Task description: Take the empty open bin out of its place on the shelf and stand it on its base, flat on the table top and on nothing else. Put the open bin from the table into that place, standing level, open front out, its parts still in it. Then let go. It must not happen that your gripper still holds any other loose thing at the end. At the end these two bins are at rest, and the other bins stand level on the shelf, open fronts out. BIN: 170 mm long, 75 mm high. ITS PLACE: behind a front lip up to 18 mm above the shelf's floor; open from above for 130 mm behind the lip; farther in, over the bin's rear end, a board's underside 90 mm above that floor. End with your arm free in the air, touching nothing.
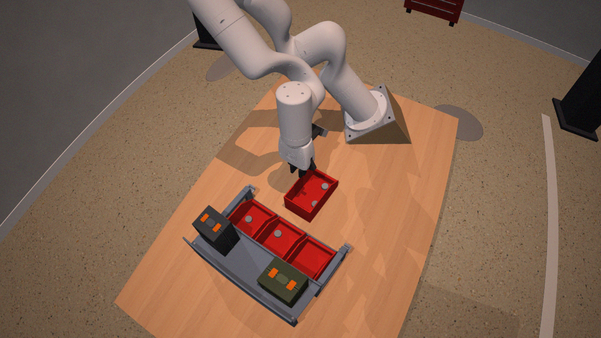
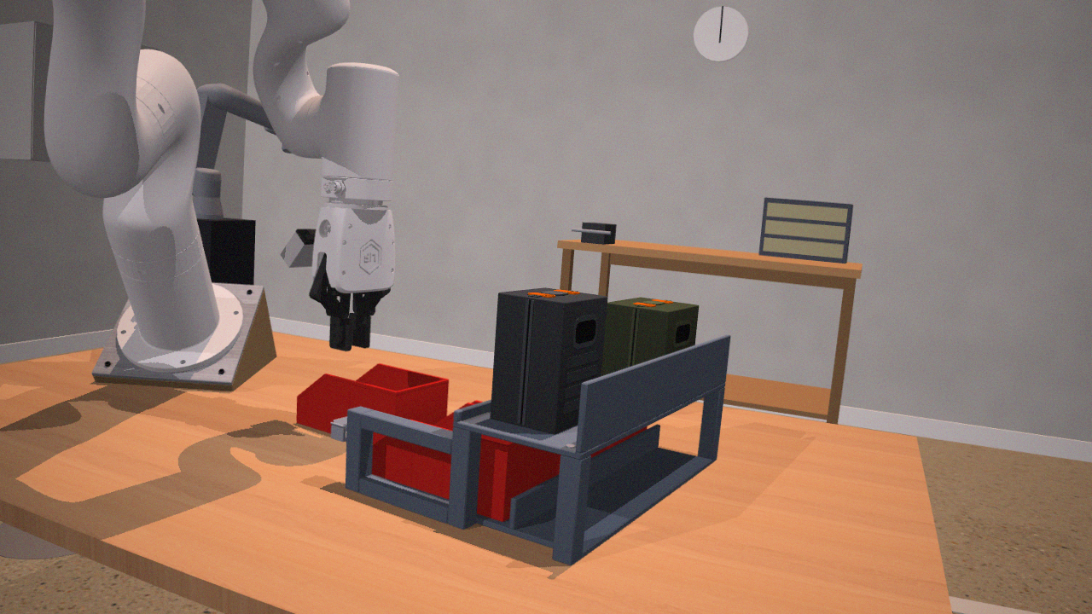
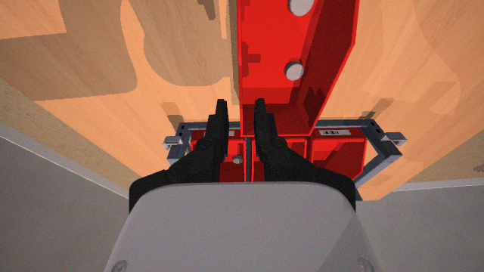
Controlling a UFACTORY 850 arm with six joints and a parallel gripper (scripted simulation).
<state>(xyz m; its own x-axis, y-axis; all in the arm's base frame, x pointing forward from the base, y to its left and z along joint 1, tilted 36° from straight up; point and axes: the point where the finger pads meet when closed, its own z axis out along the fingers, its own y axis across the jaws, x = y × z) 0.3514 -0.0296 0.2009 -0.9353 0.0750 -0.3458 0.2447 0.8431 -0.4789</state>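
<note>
Right now my hand is 140 mm short of the shelf front lip, 30 mm to the right of it and 130 mm above it. Also, from my hand: grey back panel: 390 mm ahead, 30 mm to the right; then black case: 290 mm ahead, 130 mm to the right, 30 mm above; then green case: 350 mm ahead, 90 mm to the left, 20 mm above.
</note>
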